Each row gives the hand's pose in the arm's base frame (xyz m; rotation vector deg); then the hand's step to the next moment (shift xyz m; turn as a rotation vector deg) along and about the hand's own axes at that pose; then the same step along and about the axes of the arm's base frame.
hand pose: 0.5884 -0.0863 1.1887 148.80 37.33 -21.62
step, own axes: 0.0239 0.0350 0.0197 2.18 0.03 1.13
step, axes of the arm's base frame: 0.0349 -0.0280 -0.0137 1.70 0.28 -1.75
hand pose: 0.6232 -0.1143 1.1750 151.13 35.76 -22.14
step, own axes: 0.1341 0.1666 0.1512 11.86 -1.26 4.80
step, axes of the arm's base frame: 0.1691 -0.1540 -0.1275 8.80 3.26 -8.79
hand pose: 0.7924 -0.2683 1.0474 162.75 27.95 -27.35
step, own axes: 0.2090 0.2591 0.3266 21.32 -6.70 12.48
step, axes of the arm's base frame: 0.1882 -0.2660 -0.3337 13.17 8.92 -20.05
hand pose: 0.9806 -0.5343 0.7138 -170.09 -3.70 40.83
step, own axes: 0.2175 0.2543 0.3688 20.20 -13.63 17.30
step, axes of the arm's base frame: 0.0312 -0.2118 -0.4496 9.84 16.11 -23.16
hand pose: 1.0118 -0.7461 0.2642 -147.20 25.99 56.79
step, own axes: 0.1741 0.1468 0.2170 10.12 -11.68 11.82
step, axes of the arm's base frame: -0.0634 -0.0667 -0.3008 5.11 13.73 -12.80
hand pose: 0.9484 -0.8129 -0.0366 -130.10 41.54 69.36
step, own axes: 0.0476 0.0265 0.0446 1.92 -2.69 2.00
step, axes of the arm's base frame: -0.0215 -0.0035 -0.0670 1.42 2.81 -2.24
